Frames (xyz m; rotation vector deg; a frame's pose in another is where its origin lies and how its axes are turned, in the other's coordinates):
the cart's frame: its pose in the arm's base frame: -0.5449 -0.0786 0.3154 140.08 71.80 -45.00
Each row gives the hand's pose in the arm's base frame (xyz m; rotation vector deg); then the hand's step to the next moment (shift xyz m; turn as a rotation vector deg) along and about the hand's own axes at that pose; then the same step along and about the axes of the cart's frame.
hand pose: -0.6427 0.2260 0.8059 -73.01 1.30 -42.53
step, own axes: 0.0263 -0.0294 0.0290 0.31 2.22 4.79
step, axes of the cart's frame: -0.0122 0.0097 -0.0464 4.43 0.25 -2.88
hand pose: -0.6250 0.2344 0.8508 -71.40 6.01 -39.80
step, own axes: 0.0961 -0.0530 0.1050 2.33 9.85 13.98
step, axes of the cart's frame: 0.0008 0.0647 -0.1374 15.48 2.97 -7.02
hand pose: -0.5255 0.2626 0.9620 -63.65 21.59 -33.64
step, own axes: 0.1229 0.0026 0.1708 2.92 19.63 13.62
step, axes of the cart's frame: 0.0847 0.1288 -0.1433 23.72 3.71 -1.75
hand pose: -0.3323 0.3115 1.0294 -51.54 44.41 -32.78
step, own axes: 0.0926 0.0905 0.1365 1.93 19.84 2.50
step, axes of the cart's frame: 0.1440 0.1162 -0.0342 18.82 -1.35 6.91
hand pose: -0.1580 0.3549 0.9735 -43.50 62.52 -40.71
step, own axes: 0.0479 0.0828 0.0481 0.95 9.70 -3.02
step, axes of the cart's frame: 0.0900 0.0478 0.0327 7.46 -3.47 6.04
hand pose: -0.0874 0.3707 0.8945 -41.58 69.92 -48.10
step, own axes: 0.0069 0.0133 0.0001 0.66 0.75 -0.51
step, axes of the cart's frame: 0.0106 0.0019 0.0104 0.35 -0.13 1.06
